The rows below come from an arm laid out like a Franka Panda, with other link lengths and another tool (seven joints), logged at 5 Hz.
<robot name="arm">
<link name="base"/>
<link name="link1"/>
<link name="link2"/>
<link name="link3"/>
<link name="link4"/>
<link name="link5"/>
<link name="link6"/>
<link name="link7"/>
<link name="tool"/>
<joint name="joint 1" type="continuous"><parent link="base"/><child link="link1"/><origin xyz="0 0 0.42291" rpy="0 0 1.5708"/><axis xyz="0 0 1"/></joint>
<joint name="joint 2" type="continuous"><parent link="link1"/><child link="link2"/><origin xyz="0 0 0" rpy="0 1.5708 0"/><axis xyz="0 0 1"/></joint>
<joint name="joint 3" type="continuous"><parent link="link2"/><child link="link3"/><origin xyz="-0.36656 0 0" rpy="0 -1.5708 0"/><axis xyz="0 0 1"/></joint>
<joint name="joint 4" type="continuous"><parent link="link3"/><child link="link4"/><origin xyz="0 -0.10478 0" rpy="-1.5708 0 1.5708"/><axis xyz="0 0 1"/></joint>
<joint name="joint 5" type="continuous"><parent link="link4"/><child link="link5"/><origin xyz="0.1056 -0.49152 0" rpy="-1.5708 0 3.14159"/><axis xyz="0 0 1"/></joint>
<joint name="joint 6" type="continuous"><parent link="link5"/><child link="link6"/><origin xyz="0 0 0" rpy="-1.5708 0 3.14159"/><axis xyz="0 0 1"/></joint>
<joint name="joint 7" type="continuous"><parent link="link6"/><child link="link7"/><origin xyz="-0.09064 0 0" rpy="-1.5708 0 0"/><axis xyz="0 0 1"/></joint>
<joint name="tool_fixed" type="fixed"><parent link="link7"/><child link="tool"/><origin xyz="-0.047 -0.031 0.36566" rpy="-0.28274 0 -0.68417"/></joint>
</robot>
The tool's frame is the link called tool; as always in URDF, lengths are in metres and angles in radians. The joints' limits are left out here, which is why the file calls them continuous.
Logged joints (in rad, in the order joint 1, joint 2, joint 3, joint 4, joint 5, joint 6, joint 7), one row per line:
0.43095, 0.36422, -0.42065, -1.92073, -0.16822, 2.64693, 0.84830
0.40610, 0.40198, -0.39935, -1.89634, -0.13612, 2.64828, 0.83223
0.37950, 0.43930, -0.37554, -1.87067, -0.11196, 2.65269, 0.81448
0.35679, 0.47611, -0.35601, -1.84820, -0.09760, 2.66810, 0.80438
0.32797, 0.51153, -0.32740, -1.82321, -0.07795, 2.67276, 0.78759
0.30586, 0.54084, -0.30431, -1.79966, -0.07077, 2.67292, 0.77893
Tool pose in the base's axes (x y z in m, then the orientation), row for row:
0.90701, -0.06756, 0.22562, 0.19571, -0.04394, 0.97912, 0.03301
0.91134, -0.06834, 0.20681, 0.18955, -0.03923, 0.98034, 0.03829
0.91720, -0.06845, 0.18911, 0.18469, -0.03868, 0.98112, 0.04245
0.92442, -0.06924, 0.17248, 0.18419, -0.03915, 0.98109, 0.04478
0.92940, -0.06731, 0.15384, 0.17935, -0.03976, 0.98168, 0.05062
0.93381, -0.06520, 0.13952, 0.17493, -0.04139, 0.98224, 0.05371
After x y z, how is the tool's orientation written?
As a quaternion, w x y z.
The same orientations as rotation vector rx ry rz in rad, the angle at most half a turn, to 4 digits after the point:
-0.1231, 2.7433, 0.0925
-0.1103, 2.7559, 0.1076
-0.1090, 2.7653, 0.1196
-0.1104, 2.7660, 0.1262
-0.1124, 2.7750, 0.1431
-0.1173, 2.7833, 0.1522

